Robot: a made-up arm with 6 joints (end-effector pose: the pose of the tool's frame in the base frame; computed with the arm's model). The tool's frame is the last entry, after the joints. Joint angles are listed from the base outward.
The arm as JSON. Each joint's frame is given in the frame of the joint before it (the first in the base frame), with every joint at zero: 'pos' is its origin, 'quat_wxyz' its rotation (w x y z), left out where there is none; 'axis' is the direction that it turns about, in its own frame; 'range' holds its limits. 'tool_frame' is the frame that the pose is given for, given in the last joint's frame.
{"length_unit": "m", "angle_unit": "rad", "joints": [
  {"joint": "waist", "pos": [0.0, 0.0, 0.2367], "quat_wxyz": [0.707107, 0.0, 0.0, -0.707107], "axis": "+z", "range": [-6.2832, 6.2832]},
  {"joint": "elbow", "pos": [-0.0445, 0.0, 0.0], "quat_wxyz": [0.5, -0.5, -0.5, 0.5], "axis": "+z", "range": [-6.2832, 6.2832]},
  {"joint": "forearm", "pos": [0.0, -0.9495, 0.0], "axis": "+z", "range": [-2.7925, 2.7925]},
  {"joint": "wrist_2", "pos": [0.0, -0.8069, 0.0], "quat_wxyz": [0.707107, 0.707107, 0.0, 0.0], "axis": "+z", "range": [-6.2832, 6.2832]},
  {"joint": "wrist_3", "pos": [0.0, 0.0, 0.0], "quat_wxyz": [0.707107, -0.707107, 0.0, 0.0], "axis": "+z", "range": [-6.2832, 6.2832]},
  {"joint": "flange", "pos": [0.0, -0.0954, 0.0], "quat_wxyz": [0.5, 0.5, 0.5, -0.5], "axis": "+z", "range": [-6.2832, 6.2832]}
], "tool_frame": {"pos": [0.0, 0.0, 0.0], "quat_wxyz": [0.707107, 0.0, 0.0, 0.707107]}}
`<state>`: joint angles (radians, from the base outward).
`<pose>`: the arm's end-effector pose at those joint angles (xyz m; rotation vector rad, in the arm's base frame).
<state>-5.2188 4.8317 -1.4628 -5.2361 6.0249 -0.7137</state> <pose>-0.5703 -0.9799 -0.5290 -1.1272 2.8367 -0.3567</pose>
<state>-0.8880 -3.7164 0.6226 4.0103 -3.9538 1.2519</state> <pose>0.3251 -0.4129 -1.3028 0.1205 -1.1171 2.4194</pose>
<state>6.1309 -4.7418 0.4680 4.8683 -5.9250 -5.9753</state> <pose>1.7397 -0.2554 -0.1207 -0.8003 2.0872 -1.0961</pose>
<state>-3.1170 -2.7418 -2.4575 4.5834 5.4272 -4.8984</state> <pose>-0.4002 -0.1258 -0.2393 1.3234 1.2837 -2.2884</pose>
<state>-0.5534 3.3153 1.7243 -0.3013 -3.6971 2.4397</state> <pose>-0.6957 0.4645 -0.4197 1.5679 -0.2395 1.6500</pose>
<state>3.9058 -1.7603 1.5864 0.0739 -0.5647 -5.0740</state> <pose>0.8484 0.7568 0.9231 -0.7588 0.1559 -1.0385</pose>
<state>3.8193 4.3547 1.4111 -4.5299 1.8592 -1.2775</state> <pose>1.0888 0.7038 0.5738 -1.0743 2.1211 -1.6408</pose>
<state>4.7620 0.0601 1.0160 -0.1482 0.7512 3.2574</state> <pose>0.0774 -0.8563 1.5440 1.3560 -1.4055 1.0329</pose>
